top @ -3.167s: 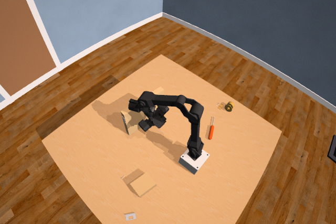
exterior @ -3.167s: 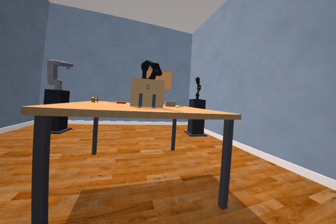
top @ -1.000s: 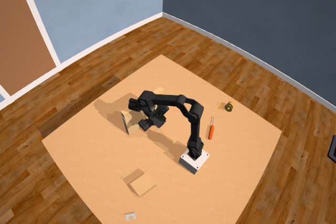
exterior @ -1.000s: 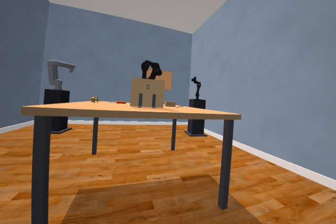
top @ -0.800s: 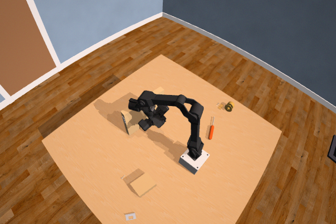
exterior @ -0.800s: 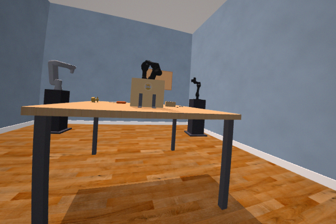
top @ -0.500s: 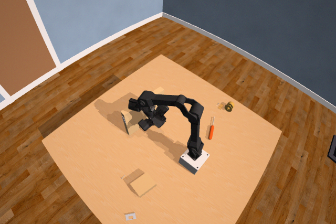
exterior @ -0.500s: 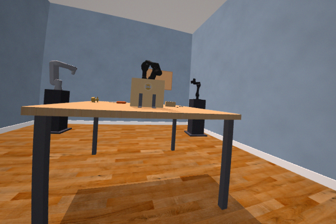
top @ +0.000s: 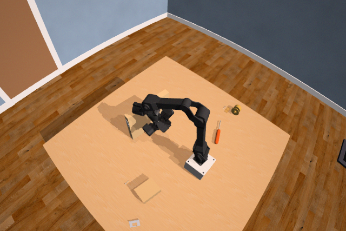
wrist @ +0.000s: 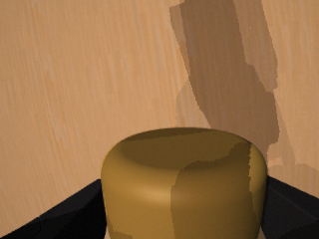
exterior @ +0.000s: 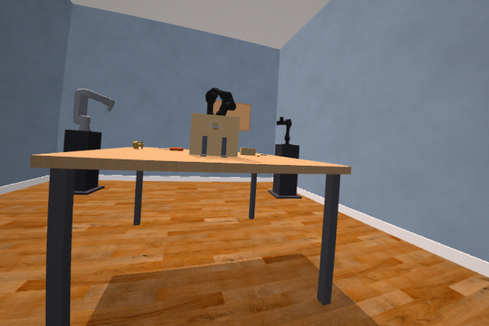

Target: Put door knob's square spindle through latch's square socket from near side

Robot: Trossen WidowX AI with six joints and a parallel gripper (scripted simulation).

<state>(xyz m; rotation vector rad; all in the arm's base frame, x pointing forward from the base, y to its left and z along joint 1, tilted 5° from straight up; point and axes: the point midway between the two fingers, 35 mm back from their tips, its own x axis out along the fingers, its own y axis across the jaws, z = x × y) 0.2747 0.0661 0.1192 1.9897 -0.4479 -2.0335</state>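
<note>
Now: the square socket 130 mm ahead of my hand, 10 mm to the right of it and 30 mm below it. From my hand the other things lie so: upright wooden slab (130 mm ahead, 10 mm to the right, 50 mm below); then orange screwdriver (220 mm behind, 340 mm to the right, 200 mm below); then small wood block (210 mm behind, 280 mm to the left, 180 mm below).
</note>
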